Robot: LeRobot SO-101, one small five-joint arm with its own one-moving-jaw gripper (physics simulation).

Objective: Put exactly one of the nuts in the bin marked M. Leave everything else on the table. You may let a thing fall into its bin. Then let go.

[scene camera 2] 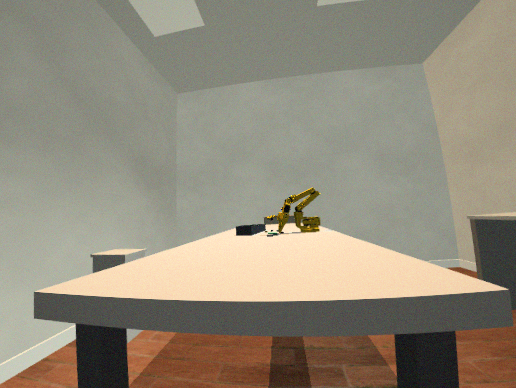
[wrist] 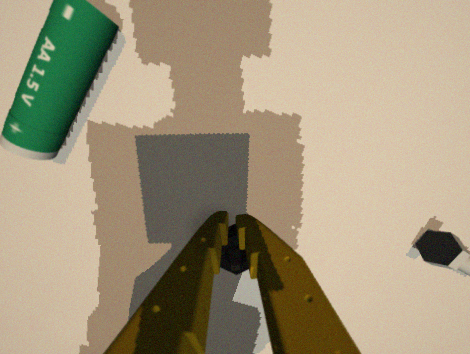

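Where they show: end effector, tool point: (scene camera 2: 279, 232) (wrist: 227, 223); arm's base, origin of the base link: (scene camera 2: 305, 231).
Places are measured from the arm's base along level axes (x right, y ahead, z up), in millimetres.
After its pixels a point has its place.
A black hexagonal nut (wrist: 235, 261) {x -23, y 117, z 9 mm} lies on the table beneath the jaw tips in the wrist view. The jaws cover its left and right sides. My gripper (scene camera 2: 280, 231) (wrist: 232, 218) {x -30, y 132, z 8 mm} points down at the table; its tips are almost together, with a narrow slit between them. It is shut and holds nothing; the nut shows past the jaws. In the scene view a dark bin (scene camera 2: 246, 230) {x -51, y 295, z 25 mm} stands left of the gripper, and part of a grey box (scene camera 2: 271, 220) shows behind the arm. No letter M is readable on either. The nut is too small to make out in the scene view.
A green AA battery (wrist: 60, 80) {x -88, y 163, z 13 mm} (scene camera 2: 272, 233) {x -98, y 164, z 10 mm} lies on the table, at the upper left of the wrist view. A bolt with a black hexagonal head (wrist: 439, 247) {x 53, y 145, z 8 mm} and a pale shank lies at the right. The arm's shadow falls across the pale table top (scene camera 2: 280, 270) {x -621, y 126, z 0 mm}.
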